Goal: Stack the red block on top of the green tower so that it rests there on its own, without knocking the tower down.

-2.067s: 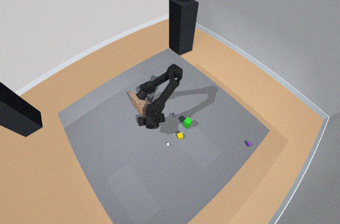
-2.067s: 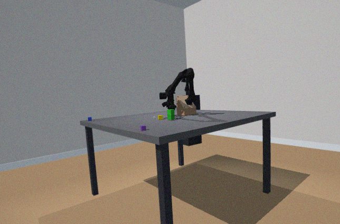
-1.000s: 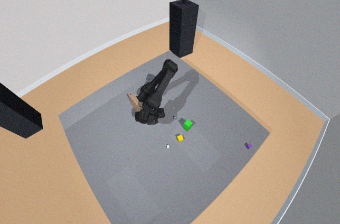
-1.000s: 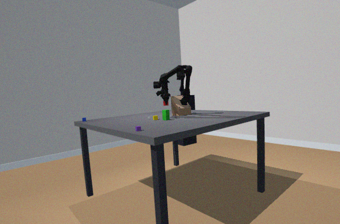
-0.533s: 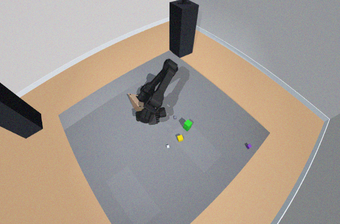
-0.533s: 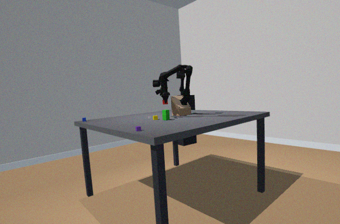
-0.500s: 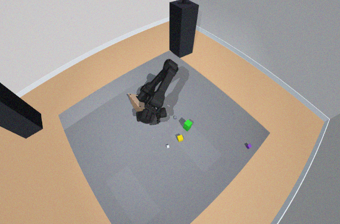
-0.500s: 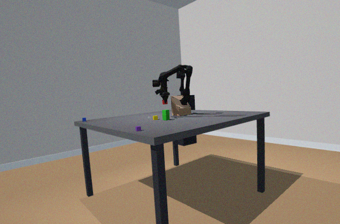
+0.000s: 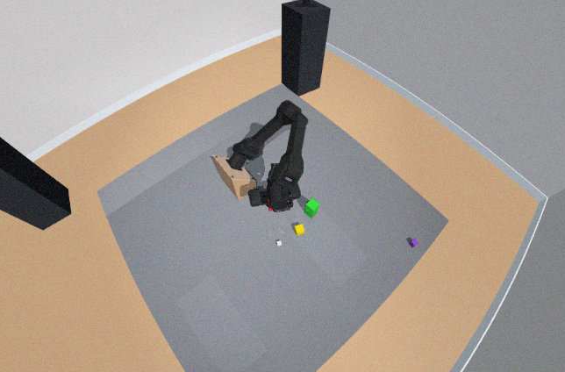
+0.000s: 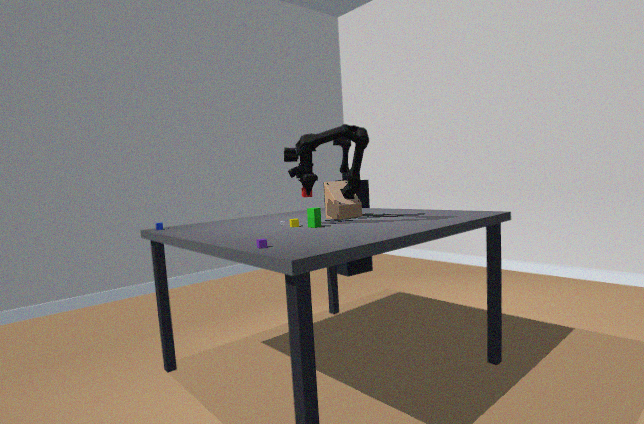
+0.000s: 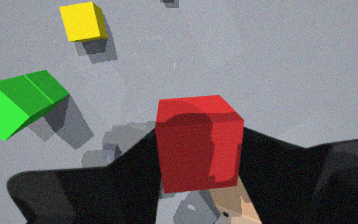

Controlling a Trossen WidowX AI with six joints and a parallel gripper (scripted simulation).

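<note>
My gripper tip is now 12 cm above the yellow block, 11 cm short of it and 6 cm to the right of it. From my gripper tip the other things lie so: purple block 46 cm ahead, 44 cm to the left, 12 cm below; then small white block 13 cm below, 11 cm ahead, 5 cm to the right; then red block 1 cm above.
</note>
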